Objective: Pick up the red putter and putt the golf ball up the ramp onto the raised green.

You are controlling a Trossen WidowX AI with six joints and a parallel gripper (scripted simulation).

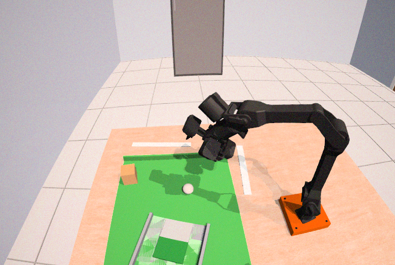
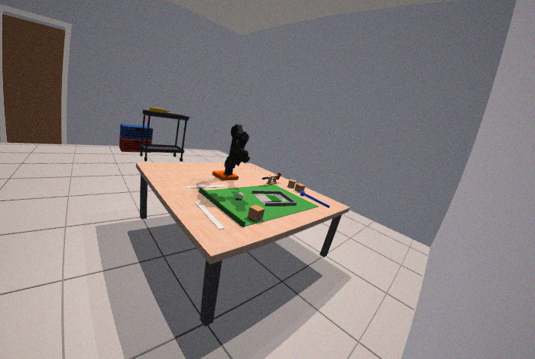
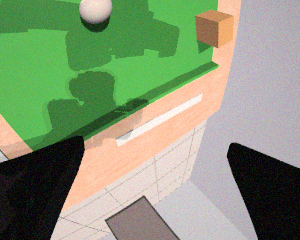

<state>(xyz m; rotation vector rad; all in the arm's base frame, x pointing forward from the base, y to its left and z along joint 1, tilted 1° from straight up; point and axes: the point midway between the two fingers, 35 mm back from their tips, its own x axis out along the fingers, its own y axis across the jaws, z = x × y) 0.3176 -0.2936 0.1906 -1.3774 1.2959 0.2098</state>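
Right now my gripper tip is 7 cm past the red putter, 59 cm to the right of it and 14 cm above it. From my gripper tip the other things lie so: white golf ball 5 cm ahead, 5 cm to the left, 17 cm below; green mat 14 cm ahead, 19 cm to the left, 20 cm below; tan stand 6 cm behind, 61 cm to the left, 16 cm below.
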